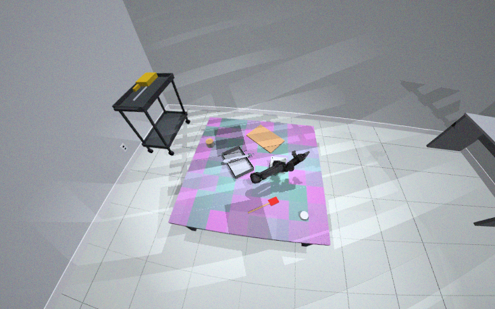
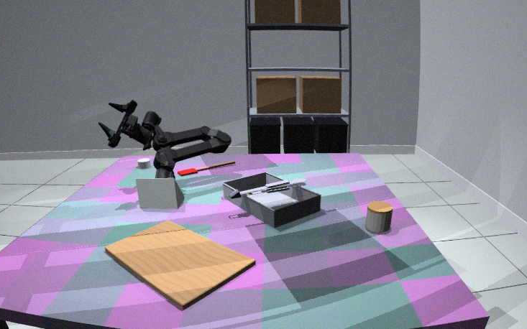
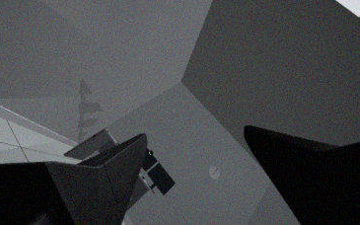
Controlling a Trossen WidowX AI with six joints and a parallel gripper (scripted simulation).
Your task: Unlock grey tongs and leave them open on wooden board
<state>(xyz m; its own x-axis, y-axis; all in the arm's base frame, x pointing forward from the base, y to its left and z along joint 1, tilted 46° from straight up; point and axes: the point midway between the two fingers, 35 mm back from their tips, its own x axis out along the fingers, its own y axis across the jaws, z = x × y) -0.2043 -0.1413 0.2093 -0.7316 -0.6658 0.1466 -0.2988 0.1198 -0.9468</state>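
My gripper tip is 600 mm short of the roasting tin, 50 mm to the left of it and 310 mm above it. From my gripper tip the other things lie so: red spatula 300 mm ahead, 340 mm to the left, 330 mm below; then wooden board 340 mm ahead, 410 mm to the right, 330 mm below; then cork-lidded jar 930 mm ahead, 250 mm to the right, 300 mm below.
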